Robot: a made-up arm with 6 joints.
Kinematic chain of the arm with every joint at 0, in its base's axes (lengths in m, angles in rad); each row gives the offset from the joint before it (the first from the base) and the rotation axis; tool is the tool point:
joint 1: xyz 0 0 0.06 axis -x
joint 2: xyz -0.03 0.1 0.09 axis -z
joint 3: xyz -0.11 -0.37 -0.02 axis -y
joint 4: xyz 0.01 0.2 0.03 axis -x
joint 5: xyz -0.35 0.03 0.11 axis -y
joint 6: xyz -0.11 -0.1 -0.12 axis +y
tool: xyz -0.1 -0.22 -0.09
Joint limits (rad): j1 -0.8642..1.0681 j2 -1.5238..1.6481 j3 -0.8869..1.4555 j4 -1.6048..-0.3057 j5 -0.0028..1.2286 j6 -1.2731..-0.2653
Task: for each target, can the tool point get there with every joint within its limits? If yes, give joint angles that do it. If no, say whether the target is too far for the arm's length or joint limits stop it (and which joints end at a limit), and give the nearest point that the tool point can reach.
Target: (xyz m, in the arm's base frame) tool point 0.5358 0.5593 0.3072
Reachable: no: joint limits stop it (at a limit: joint 1, joint 2, joint 3, joint 6) | nearest point 0.3160 0.3280 0.0501 | short by 0.410 m
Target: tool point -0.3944 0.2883 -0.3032
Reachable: yes | joints 0.6059 0.9215 -0.2442 -1.3236 0.4424 -0.8969
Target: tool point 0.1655 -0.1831 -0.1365
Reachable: yes | joints 0.4036 -1.1164 0.6446 -0.8792 1.1107 -0.6428
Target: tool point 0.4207 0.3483 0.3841
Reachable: no: joint limits stop it (at a limit: joint 1, joint 2, joint 3, joint 5) | nearest point 0.2844 0.2377 0.1349 | short by 0.305 m
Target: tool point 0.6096 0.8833 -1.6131
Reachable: no: too far | nearest point -0.0141 0.4130 -0.6173 | short by 1.266 m
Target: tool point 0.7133 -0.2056 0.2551
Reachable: no: joint limits stop it (at a limit: joint 2, joint 3, joint 4, joint 5, joint 6) | nearest point 0.3978 -0.1532 0.2054 | short by 0.324 m
